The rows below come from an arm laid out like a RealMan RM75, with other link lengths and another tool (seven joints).
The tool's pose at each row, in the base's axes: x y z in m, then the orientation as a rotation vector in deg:
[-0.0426 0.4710 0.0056 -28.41 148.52 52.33]
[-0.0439 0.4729 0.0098 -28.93 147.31 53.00]
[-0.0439 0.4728 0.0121 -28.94 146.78 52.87]
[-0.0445 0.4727 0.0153 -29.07 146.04 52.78]
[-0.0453 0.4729 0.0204 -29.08 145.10 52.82]
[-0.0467 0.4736 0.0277 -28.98 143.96 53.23]
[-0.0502 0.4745 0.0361 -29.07 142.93 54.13]
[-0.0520 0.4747 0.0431 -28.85 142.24 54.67]
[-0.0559 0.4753 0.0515 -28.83 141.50 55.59]
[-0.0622 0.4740 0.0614 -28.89 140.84 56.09]
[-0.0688 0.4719 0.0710 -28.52 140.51 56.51]
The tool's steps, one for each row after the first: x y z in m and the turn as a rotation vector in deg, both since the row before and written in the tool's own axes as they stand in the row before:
[-0.0011 0.0042 -0.0021 -0.65 -0.77 -0.64]
[-0.0010 0.0012 -0.0017 0.04 -0.48 -0.24]
[-0.0009 0.0019 -0.0025 -0.02 -0.61 -0.39]
[-0.0017 0.0032 -0.0037 -0.11 -0.81 -0.37]
[-0.0024 0.0050 -0.0050 -0.37 -0.98 -0.29]
[-0.0013 0.0067 -0.0061 -0.75 -0.74 -0.24]
[-0.0020 0.0047 -0.0051 -0.41 -0.61 -0.01]
[-0.0011 0.0068 -0.0062 -0.72 -0.52 -0.05]
[0.0004 0.0075 -0.0091 -0.44 -0.47 -0.17]
[0.0008 0.0070 -0.0095 -0.26 -0.37 0.20]

